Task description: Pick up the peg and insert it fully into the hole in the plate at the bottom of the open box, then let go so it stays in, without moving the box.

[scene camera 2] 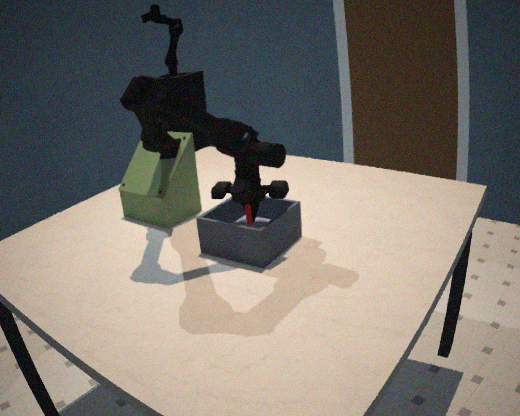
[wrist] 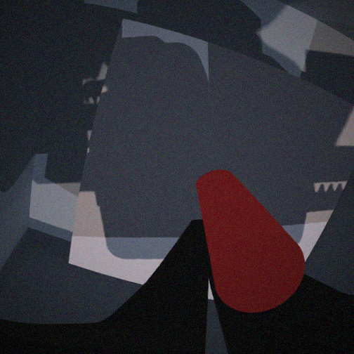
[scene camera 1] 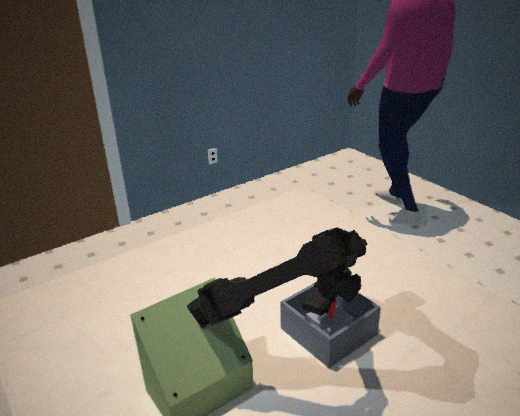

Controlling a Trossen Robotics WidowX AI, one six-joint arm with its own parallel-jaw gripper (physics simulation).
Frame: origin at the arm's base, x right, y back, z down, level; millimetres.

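Seen in the pictures: gripper, fingertip midpoint: [scene camera 2: 253,221] [scene camera 1: 326,312]; arm's base, link origin: [scene camera 2: 170,149] [scene camera 1: 204,309].
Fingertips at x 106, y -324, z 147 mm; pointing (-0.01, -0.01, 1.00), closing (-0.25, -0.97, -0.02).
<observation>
Offsets run from my fingertips to a thing's top centre. Level surfaces: height alone.
The red peg {dx +17, dy +1, dz -53 mm} [scene camera 1: 332,309] [scene camera 2: 249,214] [wrist: 250,260] is inside the open grey box {dx +13, dy +2, dz -37 mm} [scene camera 1: 305,327] [scene camera 2: 227,242] [wrist: 40,270], tilted. In the wrist view it lies across the front of the right finger, with its near end toward the camera and its far end over the plate [wrist: 150,125]. The hole does not show, so whether the peg's tip is in it cannot be told. My gripper [scene camera 2: 254,212] [wrist: 203,231] points down into the box and is shut, with a thin gap between the fingers. The peg is beside the fingertips, not between them.
The green sloped block [scene camera 1: 185,350] [scene camera 2: 160,200] stands beside the box, under the arm's base end. The box walls surround the fingers closely. The table {dz +61 mm} [scene camera 2: 300,360] has edges at the front and right in scene camera 2. A person [scene camera 1: 420,50] stands beyond the table.
</observation>
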